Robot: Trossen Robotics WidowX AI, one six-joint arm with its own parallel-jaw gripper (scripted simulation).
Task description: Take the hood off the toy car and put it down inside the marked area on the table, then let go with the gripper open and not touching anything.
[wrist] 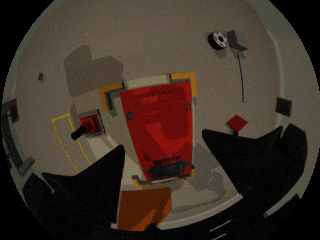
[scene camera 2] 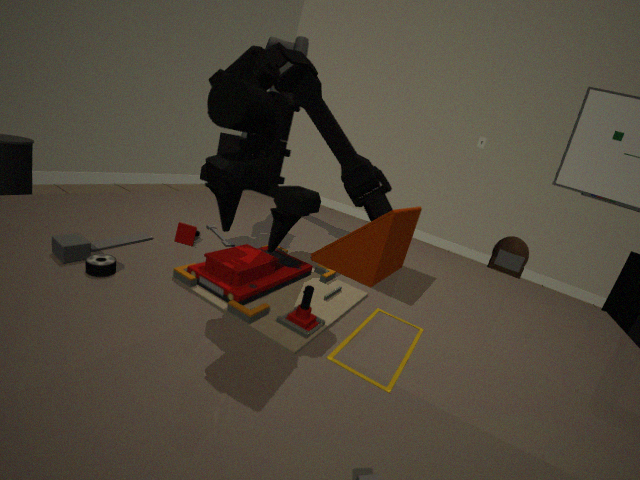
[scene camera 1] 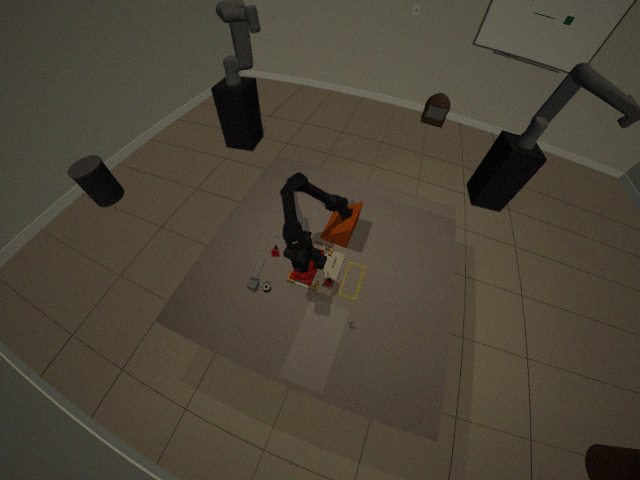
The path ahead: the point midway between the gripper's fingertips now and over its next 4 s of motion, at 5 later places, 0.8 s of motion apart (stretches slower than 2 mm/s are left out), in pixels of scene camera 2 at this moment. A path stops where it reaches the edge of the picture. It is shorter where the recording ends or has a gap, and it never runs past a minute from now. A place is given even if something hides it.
My gripper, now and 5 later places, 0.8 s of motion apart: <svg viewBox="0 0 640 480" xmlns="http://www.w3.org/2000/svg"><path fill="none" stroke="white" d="M247 241L244 249L243 256L242 263L242 264L243 255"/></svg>
